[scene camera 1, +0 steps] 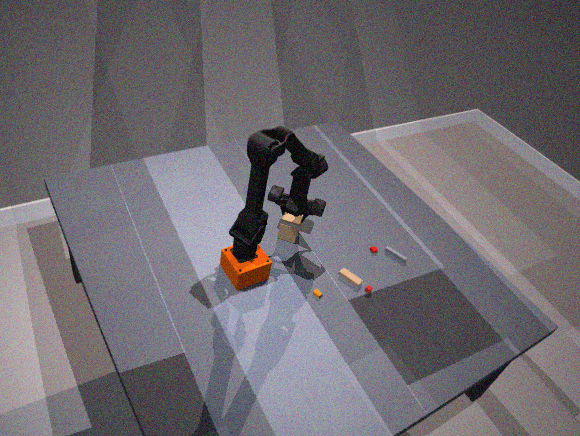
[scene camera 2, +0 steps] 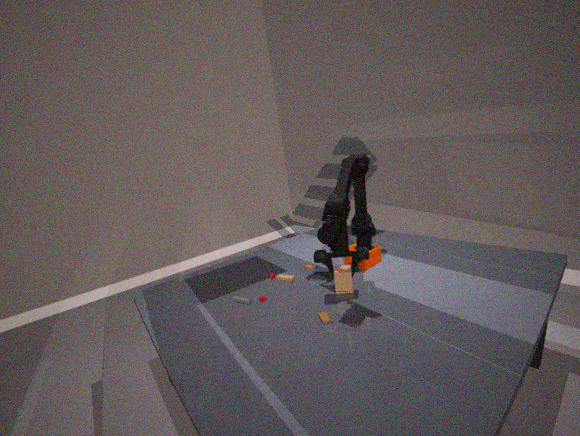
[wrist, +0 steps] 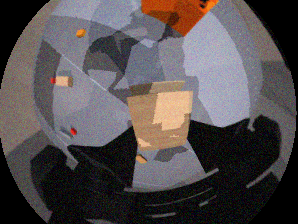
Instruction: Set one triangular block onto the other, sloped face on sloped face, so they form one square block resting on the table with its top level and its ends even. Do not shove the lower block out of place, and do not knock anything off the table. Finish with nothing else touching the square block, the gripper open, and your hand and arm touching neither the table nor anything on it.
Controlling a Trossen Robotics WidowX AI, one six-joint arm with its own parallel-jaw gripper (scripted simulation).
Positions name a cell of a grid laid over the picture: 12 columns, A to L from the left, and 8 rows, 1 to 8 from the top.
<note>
My gripper (scene camera 1: G5) carries a tan triangular block (wrist: G5).
My gripper also shows in scene camera 2 (scene camera 2: H6) and in the wrist view (wrist: G5).
</note>
